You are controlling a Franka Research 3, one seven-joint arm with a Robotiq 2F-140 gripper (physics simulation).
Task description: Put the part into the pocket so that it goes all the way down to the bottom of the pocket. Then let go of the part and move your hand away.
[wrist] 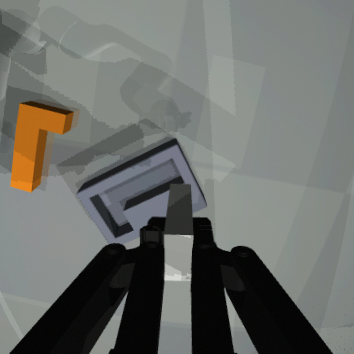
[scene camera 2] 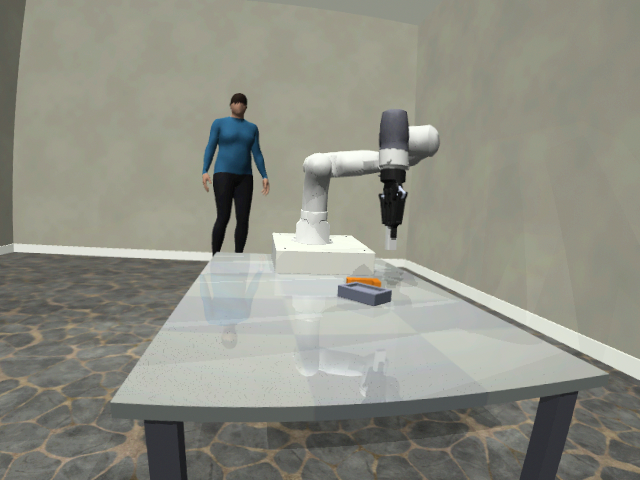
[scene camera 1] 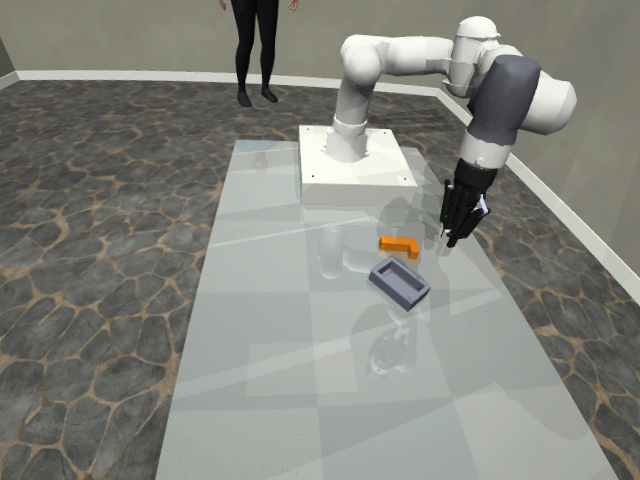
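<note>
The part is an orange L-shaped piece (scene camera 1: 398, 245) (scene camera 2: 363, 281) (wrist: 27, 150). It lies flat on the table, behind the pocket block in the scene views and left of it in the wrist view. The grey-blue block (scene camera 1: 388, 292) (scene camera 2: 356, 296) (wrist: 191, 184) has an L-shaped pocket in its top; its visible hollow holds no part. My gripper (scene camera 1: 447, 238) (scene camera 2: 391, 242) (wrist: 179, 201) is shut and empty, pointing down. It hangs above the table, right of the part and block in the scene views. In the wrist view the fingers hide part of the block.
The glossy table (scene camera 1: 258, 439) (scene camera 2: 232, 382) shows reflections and shadows. The arm's white base (scene camera 1: 356, 193) (scene camera 2: 323, 262) stands at the back of the table, behind the part. A person (scene camera 2: 235, 149) stands behind the table to the left.
</note>
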